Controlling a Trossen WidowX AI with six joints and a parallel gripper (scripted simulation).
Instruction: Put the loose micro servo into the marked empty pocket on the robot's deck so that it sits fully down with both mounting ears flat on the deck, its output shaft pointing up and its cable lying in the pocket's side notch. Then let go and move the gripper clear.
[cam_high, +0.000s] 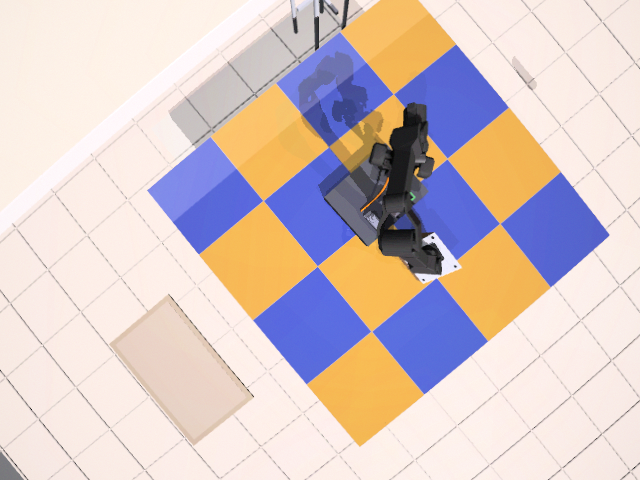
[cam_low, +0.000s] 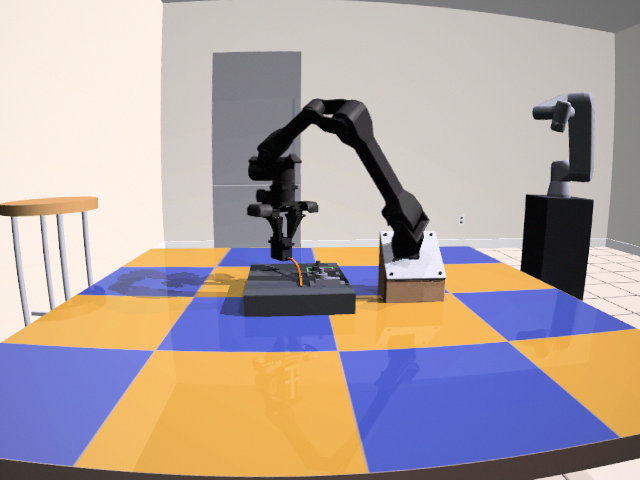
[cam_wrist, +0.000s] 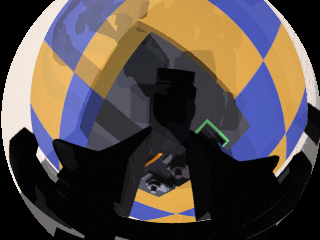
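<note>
Right now my gripper tip is 70 mm to the right of the dark robot deck and 100 mm above it.
</note>
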